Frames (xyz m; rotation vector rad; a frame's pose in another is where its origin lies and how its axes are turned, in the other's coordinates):
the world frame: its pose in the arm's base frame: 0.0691 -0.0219 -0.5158 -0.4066 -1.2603 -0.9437
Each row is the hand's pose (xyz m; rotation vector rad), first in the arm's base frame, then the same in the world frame.
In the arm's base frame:
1: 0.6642 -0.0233 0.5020 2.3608 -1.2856 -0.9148
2: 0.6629 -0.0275 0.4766 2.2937 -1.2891 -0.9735
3: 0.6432 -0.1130 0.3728 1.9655 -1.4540 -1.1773
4: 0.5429 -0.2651 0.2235 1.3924 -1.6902 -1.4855
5: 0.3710 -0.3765 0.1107 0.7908 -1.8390 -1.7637
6: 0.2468 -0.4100 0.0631 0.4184 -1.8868 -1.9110
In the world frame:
1: 0.9504 0.6947 -0.0649 1.5656 0.4721 -1.8204
2: 0.9284 0.6856 -0.0748 1.4967 0.4745 -1.7996
3: 0.8640 0.5973 -0.1556 1.2312 0.3280 -1.6885
4: 0.7816 0.3971 -0.2484 0.7934 0.0598 -1.5206
5: 0.7169 0.1725 -0.2562 0.3516 -0.1967 -1.3659
6: 0.6840 0.0450 -0.2177 0.0877 -0.3441 -1.2745

